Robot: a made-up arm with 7 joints. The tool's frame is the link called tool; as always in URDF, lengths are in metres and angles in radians. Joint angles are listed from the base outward. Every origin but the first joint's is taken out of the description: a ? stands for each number. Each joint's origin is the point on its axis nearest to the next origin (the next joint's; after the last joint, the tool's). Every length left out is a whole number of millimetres.
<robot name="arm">
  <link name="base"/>
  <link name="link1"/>
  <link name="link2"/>
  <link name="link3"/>
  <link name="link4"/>
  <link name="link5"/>
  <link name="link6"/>
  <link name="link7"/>
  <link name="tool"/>
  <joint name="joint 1" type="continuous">
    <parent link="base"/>
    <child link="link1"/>
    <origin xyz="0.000 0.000 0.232" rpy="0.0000 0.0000 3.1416"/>
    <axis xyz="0 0 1"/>
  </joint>
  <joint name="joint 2" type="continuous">
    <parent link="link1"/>
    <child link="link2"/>
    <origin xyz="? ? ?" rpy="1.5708 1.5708 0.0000"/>
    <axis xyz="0 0 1"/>
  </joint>
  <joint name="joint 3" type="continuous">
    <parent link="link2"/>
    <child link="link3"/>
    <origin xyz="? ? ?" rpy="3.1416 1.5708 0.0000"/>
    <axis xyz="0 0 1"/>
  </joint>
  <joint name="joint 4" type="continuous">
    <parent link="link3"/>
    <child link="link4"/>
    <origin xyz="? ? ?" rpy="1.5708 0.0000 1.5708"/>
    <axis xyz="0 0 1"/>
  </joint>
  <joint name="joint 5" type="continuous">
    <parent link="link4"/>
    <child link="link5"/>
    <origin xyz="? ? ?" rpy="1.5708 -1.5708 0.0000"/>
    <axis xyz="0 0 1"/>
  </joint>
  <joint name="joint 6" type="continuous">
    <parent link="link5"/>
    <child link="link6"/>
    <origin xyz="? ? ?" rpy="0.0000 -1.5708 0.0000"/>
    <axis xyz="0 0 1"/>
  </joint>
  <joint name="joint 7" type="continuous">
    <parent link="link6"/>
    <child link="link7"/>
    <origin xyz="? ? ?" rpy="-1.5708 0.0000 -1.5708"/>
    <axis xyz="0 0 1"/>
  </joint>
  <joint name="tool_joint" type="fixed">
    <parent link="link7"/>
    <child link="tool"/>
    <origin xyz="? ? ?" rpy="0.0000 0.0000 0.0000"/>
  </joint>
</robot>
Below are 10 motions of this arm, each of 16 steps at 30 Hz.
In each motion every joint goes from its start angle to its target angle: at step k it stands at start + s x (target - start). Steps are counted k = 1, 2, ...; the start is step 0. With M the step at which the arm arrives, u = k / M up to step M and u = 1 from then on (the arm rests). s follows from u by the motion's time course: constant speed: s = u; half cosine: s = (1 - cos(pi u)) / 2; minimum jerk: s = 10 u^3 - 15 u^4 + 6 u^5.
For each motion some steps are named. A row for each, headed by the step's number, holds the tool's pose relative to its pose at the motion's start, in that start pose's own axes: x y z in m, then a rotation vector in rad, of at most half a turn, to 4 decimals.
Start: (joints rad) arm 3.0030 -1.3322 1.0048 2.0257 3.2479 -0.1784 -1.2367
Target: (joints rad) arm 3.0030 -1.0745 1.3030 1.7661 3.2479 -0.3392 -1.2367
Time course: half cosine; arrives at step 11
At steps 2, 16:
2: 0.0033 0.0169 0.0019 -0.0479 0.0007 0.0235
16: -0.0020 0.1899 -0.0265 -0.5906 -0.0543 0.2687

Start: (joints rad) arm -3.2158 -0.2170 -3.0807 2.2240 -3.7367 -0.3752 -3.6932
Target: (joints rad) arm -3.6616 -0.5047 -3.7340 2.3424 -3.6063 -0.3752 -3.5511
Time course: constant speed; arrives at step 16
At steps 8, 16:
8: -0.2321 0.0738 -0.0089 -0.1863 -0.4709 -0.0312
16: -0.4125 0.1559 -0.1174 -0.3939 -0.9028 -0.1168

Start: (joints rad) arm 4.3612 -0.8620 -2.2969 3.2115 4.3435 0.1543 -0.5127
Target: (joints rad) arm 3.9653 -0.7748 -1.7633 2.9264 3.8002 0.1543 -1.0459
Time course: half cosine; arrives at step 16
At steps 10, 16:
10: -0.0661 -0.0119 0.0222 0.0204 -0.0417 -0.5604
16: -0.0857 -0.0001 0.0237 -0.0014 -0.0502 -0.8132

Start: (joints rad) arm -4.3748 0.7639 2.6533 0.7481 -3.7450 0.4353 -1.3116
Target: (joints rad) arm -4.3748 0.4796 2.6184 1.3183 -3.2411 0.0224 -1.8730
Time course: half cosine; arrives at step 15
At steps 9, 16:
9: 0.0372 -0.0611 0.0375 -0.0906 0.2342 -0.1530
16: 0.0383 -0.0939 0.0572 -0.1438 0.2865 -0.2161

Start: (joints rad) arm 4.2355 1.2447 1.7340 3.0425 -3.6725 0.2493 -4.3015
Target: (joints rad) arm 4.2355 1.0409 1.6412 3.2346 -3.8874 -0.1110 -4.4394
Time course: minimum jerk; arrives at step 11
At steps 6, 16:
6: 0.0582 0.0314 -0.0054 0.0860 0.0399 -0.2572
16: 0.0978 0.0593 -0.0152 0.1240 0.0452 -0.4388

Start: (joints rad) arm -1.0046 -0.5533 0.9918 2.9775 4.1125 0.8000 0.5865
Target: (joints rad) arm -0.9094 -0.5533 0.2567 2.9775 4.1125 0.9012 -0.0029
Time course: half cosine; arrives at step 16
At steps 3, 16:
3: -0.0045 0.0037 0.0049 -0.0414 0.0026 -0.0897
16: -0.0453 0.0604 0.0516 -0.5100 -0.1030 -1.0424

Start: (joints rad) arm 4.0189 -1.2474 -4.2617 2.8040 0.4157 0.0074 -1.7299
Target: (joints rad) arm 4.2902 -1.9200 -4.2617 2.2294 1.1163 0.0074 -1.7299
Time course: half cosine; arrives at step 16
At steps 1, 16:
1: 0.0038 -0.0043 0.0013 0.0076 0.0050 0.0052
16: 0.2950 -0.4774 -0.1087 0.8185 0.1502 0.2277

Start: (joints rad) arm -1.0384 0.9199 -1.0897 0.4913 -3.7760 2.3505 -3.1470
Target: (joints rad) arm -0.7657 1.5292 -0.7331 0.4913 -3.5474 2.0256 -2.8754
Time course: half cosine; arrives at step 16
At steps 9, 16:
9: -0.0772 -0.1302 -0.0547 0.2847 -0.3926 0.2458
16: -0.1064 -0.1887 -0.1366 0.4314 -0.7028 0.3397

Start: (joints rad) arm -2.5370 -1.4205 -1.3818 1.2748 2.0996 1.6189 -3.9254
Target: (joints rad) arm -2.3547 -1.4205 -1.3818 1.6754 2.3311 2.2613 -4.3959
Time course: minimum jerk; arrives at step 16
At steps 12, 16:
12: -0.0034 0.1300 0.0621 -0.7050 0.2441 -0.6213
16: -0.0003 0.1445 0.0628 -0.7929 0.2597 -0.6942

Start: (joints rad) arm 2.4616 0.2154 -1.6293 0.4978 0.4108 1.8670 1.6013
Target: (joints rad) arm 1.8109 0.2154 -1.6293 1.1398 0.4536 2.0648 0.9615
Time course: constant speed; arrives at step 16
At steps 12, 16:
12: 0.0766 0.0595 -0.1919 0.4061 -0.3333 -0.4714
16: 0.1288 0.0949 -0.2364 0.5822 -0.3779 -0.5852

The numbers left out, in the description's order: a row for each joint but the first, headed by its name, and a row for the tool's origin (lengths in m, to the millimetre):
joint 2: 0.000 0.000 0.000
joint 3: -0.287 0.000 0.000
joint 4: 0.000 0.060 0.000
joint 5: 0.075 -0.331 0.000
joint 6: 0.000 0.000 0.000
joint 7: 0.133 -0.104 0.000
tool: 0.000 0.000 0.000

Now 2 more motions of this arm.
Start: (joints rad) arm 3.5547 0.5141 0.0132 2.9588 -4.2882 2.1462 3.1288
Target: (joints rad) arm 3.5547 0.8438 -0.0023 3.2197 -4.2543 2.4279 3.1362
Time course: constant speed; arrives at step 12
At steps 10, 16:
10: 0.0613 -0.0843 -0.0119 -0.0465 0.2074 0.0353
16: 0.0761 -0.1003 -0.0132 -0.0566 0.2494 0.0413

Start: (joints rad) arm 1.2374 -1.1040 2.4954 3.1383 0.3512 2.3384 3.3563
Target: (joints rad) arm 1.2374 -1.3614 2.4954 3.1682 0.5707 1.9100 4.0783
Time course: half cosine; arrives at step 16
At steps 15, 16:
15: -0.0849 0.1070 0.0869 -0.2389 -0.0843 0.5450
16: -0.0856 0.1079 0.0878 -0.2420 -0.0840 0.5507

